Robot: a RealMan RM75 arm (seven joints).
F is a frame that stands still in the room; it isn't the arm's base.
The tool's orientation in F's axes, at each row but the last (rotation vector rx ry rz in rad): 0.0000 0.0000 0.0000; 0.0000 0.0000 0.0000; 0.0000 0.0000 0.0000; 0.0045 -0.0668 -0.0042; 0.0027 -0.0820 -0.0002; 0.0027 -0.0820 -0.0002; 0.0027 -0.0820 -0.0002; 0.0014 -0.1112 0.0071; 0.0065 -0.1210 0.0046
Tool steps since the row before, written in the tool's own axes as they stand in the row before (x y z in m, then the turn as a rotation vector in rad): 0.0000 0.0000 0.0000 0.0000 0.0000 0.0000; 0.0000 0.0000 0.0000 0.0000 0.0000 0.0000; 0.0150 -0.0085 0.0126 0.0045 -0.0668 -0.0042; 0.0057 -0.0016 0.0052 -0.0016 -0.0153 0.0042; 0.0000 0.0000 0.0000 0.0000 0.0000 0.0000; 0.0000 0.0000 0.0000 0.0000 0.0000 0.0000; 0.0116 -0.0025 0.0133 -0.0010 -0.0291 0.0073; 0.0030 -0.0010 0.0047 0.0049 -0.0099 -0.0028; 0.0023 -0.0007 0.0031 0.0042 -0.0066 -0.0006
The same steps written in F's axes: 0.0000 0.0000 0.0000 0.0000 0.0000 0.0000; 0.0000 0.0000 0.0000 0.0000 0.0000 0.0000; 0.0150 -0.0085 0.0126 0.0045 -0.0668 -0.0042; 0.0053 -0.0016 0.0056 -0.0019 -0.0153 0.0040; 0.0000 0.0000 0.0000 0.0000 0.0000 0.0000; 0.0000 0.0000 0.0000 0.0000 0.0000 0.0000; 0.0105 -0.0025 0.0142 -0.0016 -0.0291 0.0071; 0.0025 -0.0010 0.0050 0.0053 -0.0099 -0.0022; 0.0019 -0.0007 0.0034 0.0043 -0.0066 -0.0001
